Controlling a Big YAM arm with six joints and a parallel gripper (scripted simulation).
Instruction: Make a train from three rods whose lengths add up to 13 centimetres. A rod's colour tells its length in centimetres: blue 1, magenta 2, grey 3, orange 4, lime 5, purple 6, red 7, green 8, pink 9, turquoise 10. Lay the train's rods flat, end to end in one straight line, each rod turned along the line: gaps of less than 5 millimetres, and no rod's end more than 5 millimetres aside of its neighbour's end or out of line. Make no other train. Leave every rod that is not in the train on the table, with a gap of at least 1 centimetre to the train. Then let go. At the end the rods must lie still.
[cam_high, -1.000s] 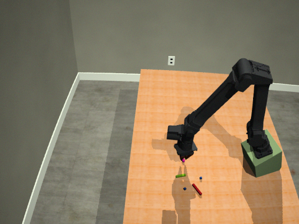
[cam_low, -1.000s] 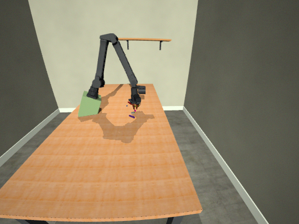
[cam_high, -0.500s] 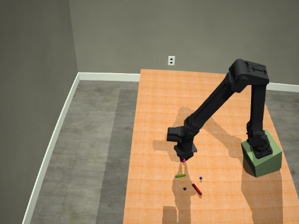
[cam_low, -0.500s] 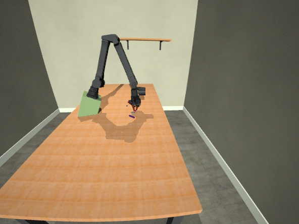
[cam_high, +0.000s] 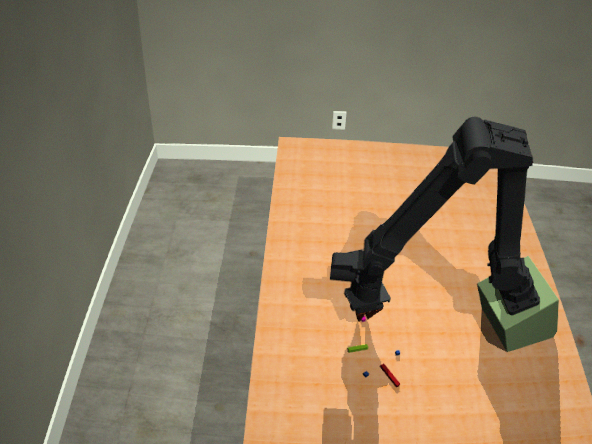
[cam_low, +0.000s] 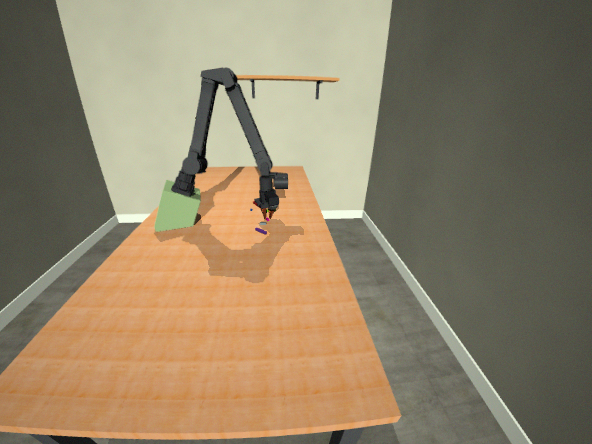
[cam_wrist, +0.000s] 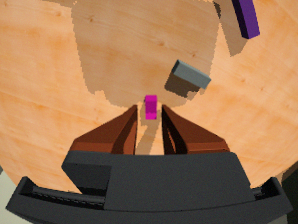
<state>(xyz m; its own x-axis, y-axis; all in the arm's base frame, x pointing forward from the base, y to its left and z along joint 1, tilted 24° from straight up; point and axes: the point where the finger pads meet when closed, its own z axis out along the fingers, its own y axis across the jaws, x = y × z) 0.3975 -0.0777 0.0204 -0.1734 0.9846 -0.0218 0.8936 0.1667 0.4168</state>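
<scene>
Now: the magenta rod 1 cm below my hand. From my hand the other things lie so: lime rod 3 cm ahead, 9 cm to the left, 1 cm below; then grey rod 3 cm behind, 4 cm to the right, 1 cm below; then purple rod 4 cm behind, 11 cm to the right, 1 cm below.
</scene>
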